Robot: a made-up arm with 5 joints.
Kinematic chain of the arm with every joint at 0, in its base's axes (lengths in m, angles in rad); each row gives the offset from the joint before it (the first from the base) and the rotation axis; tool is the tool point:
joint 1: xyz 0 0 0.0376 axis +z
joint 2: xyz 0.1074 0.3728 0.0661 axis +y
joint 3: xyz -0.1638 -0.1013 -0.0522 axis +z
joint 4: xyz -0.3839 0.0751 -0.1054 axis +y
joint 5: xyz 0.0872 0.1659 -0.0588 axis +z
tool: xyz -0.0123 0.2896 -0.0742
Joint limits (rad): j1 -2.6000..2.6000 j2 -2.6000..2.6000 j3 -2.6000..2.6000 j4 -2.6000..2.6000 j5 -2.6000..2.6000
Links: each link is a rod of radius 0.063 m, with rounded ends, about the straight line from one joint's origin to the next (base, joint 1, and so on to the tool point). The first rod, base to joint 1, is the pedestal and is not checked.
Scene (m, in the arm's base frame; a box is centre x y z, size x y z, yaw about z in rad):
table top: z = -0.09
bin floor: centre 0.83 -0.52 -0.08 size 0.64 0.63 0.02 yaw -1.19
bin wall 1: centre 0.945 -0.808 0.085 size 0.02 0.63 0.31 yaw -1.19
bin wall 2: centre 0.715 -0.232 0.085 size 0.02 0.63 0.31 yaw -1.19
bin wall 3: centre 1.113 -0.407 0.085 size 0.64 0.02 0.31 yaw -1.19
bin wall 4: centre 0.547 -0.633 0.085 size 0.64 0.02 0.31 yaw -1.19
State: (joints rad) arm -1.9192 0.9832 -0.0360 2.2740 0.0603
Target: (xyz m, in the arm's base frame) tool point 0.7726 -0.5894 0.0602
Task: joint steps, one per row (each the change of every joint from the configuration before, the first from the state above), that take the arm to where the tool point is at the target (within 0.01 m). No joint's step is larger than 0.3 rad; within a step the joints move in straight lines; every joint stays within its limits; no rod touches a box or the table.
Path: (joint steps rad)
1: -0.1281 0.0229 -0.1291 -0.2414 -0.1044
2: -0.1281 0.0229 -0.1292 -0.2414 -0.1045
3: -0.1281 0.0228 -0.1291 -0.2415 -0.1044
4: -0.1281 0.0229 -0.1291 -0.2414 -0.1045
5: -0.1281 0.0229 -0.1292 -0.2414 -0.1044

